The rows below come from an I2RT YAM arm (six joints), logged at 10 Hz.
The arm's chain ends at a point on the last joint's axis. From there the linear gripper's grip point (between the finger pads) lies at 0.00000 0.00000 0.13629 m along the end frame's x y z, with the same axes.
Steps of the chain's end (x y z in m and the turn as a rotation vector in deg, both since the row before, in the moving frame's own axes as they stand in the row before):
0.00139 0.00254 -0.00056 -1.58 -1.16 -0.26
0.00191 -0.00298 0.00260 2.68 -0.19 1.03
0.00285 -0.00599 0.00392 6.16 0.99 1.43
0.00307 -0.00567 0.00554 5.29 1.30 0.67
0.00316 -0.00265 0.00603 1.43 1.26 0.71
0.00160 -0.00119 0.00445 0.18 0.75 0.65
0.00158 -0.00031 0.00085 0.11 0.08 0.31
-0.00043 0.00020 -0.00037 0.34 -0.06 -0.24
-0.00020 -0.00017 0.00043 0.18 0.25 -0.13
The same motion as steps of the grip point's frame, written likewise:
-0.00136 0.00630 -0.00064 -1.58 -1.16 -0.26
0.00152 -0.00936 0.00245 2.68 -0.19 1.03
0.00538 -0.02058 0.00311 6.16 0.99 1.43
0.00623 -0.01822 0.00492 5.29 1.30 0.67
0.00618 -0.00603 0.00595 1.43 1.26 0.71
0.00339 -0.00161 0.00444 0.18 0.75 0.65
0.00177 -0.00057 0.00085 0.11 0.08 0.31
-0.00057 -0.00061 -0.00037 0.34 -0.06 -0.24
0.00039 -0.00060 0.00043 0.18 0.25 -0.13

